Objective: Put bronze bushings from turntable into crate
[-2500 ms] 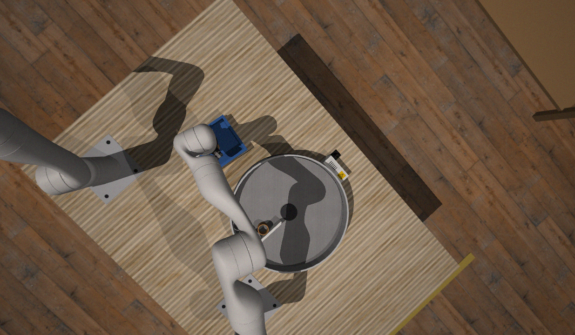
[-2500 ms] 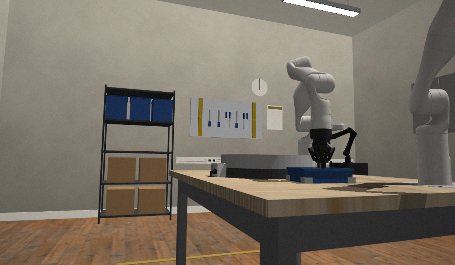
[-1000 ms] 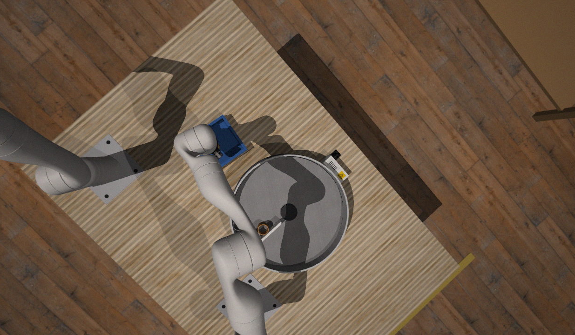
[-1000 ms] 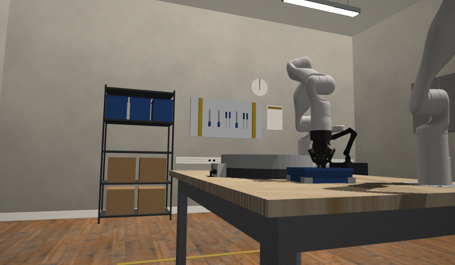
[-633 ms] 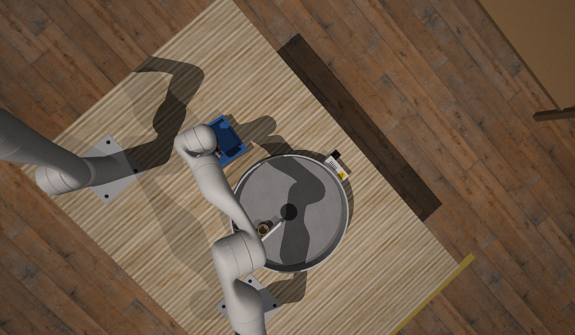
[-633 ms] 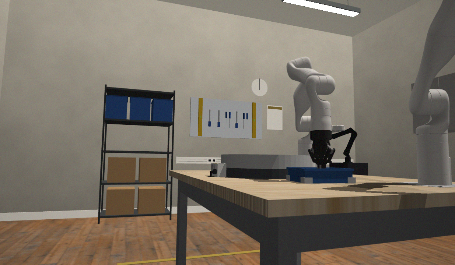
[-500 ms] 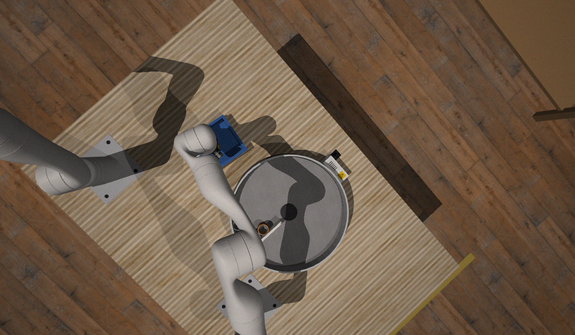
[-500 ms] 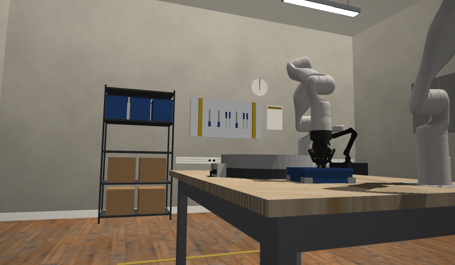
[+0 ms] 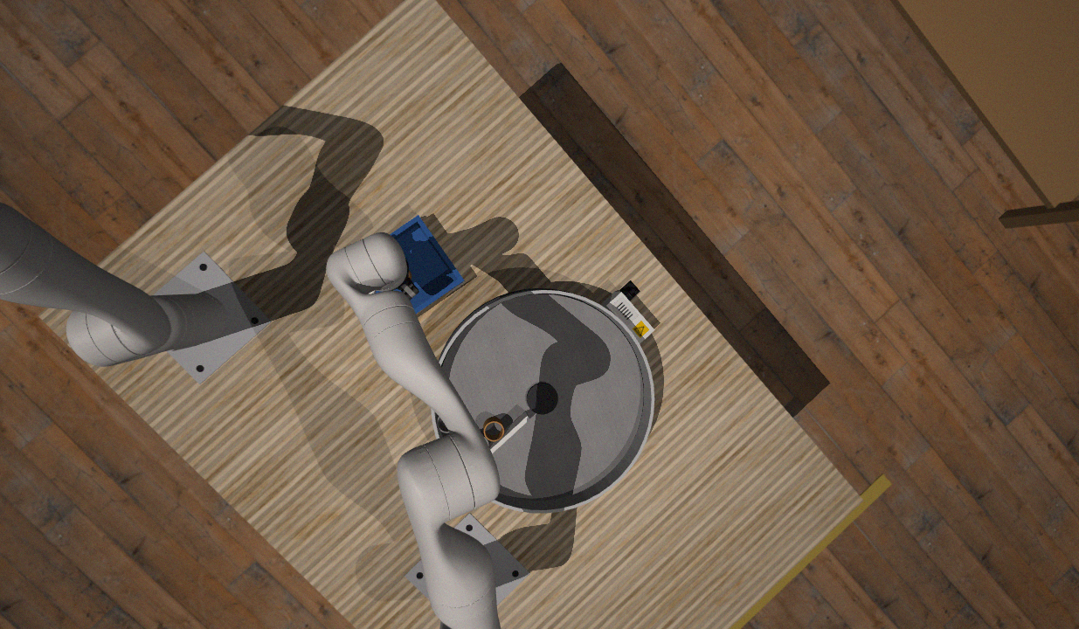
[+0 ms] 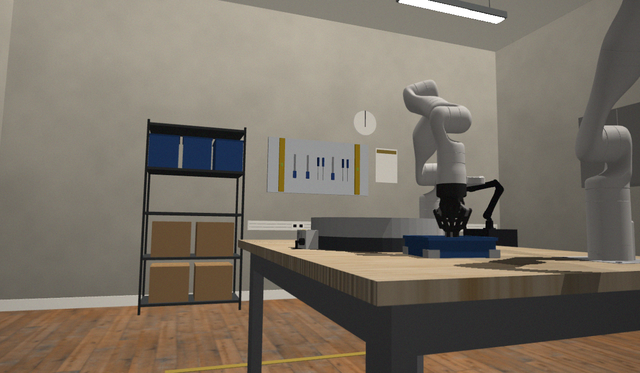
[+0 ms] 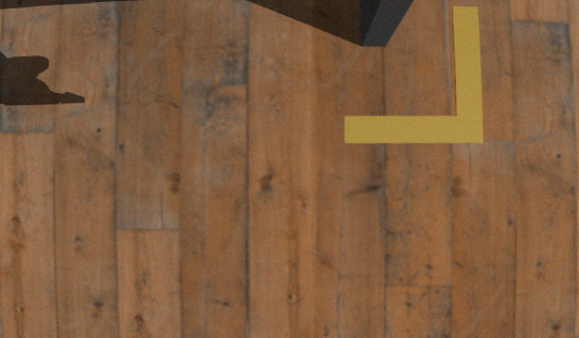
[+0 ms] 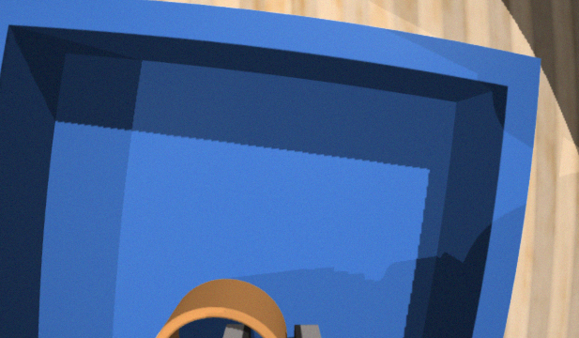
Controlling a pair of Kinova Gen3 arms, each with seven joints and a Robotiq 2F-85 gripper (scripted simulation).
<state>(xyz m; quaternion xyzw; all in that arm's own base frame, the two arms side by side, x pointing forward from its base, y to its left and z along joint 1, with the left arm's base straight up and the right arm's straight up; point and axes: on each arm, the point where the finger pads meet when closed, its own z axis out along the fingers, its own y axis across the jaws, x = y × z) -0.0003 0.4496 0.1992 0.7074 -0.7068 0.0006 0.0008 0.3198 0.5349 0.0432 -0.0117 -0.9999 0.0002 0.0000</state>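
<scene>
The blue crate is 20 mm to the right of my right hand and 20 mm below it. Round my right hand: round grey turntable (30 mm ahead, 370 mm to the right, 10 mm above).
</scene>
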